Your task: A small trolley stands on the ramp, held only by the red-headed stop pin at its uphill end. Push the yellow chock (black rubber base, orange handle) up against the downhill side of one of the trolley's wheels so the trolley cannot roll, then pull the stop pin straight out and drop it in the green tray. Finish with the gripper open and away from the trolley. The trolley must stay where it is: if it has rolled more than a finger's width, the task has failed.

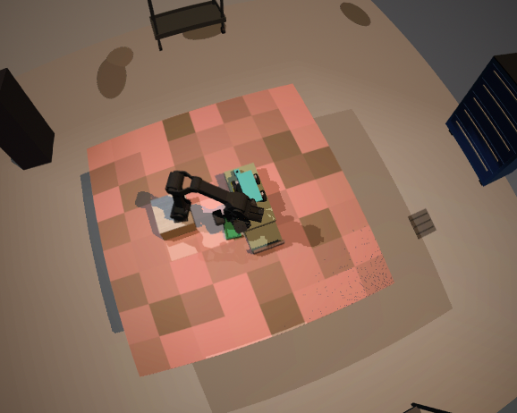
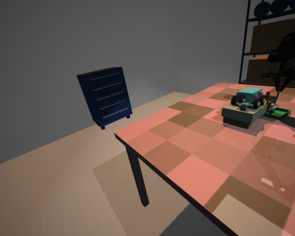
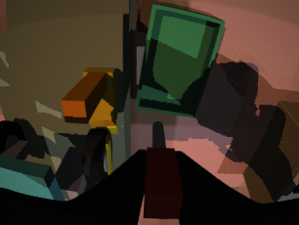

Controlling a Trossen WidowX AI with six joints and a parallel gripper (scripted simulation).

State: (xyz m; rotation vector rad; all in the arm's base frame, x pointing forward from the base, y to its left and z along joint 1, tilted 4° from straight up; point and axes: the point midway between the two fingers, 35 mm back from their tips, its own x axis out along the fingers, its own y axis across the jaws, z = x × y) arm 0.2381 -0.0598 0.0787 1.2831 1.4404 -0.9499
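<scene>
My gripper tip is now 14 cm above the green tray, 2 cm past it and 1 cm to the left of it. The rest, counted from my gripper tip: red-headed stop pin (right at my gripper tip); then teal trolley (11 cm to the left, 9 cm ahead, 2 cm below); then olive ramp (11 cm to the left, 9 cm below, 9 cm ahead).
</scene>
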